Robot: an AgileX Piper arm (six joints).
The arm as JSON. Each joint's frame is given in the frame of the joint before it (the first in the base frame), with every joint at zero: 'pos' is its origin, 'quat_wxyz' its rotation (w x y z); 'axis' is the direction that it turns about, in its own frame. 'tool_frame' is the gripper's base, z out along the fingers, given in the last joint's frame.
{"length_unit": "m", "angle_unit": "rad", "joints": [
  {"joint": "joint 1", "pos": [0.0, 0.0, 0.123], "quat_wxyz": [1.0, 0.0, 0.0, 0.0], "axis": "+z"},
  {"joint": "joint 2", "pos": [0.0, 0.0, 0.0], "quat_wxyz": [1.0, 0.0, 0.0, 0.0], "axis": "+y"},
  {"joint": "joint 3", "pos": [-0.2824, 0.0, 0.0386], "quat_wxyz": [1.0, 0.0, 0.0, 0.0], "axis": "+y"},
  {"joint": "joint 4", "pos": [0.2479, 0.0, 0.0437], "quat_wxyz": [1.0, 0.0, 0.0, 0.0], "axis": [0.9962, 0.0, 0.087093]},
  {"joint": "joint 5", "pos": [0.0, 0.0, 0.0], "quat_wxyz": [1.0, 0.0, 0.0, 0.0], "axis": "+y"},
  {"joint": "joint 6", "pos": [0.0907, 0.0, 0.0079], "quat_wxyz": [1.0, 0.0, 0.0, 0.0], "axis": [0.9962, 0.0, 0.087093]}
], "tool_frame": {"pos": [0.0, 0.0, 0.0], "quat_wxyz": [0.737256, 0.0, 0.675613, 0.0]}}
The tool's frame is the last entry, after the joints.
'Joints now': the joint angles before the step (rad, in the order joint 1, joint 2, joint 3, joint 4, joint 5, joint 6). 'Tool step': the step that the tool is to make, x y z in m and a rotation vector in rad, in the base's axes. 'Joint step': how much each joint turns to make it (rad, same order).
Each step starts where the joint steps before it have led.
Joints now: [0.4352 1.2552 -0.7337 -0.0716 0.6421 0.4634]
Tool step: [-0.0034 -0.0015 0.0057 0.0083 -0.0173 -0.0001]
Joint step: [0.0003 -0.0266 0.0000 0.0007 0.0073 -0.0004]
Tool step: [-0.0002 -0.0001 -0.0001 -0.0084 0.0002 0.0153]
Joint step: [-0.0005 0.0000 -0.0002 0.0023 0.0031 -0.0194]
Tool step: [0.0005 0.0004 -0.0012 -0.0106 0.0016 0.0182]
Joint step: [0.0003 0.0052 0.0001 0.0015 -0.0003 -0.0212]
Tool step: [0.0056 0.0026 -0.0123 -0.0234 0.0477 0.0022]
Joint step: [0.0000 0.0539 0.0000 0.0000 -0.0009 -0.0025]
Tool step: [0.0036 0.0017 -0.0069 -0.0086 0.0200 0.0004]
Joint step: [-0.0002 0.0311 0.0000 0.0006 -0.0093 -0.0004]
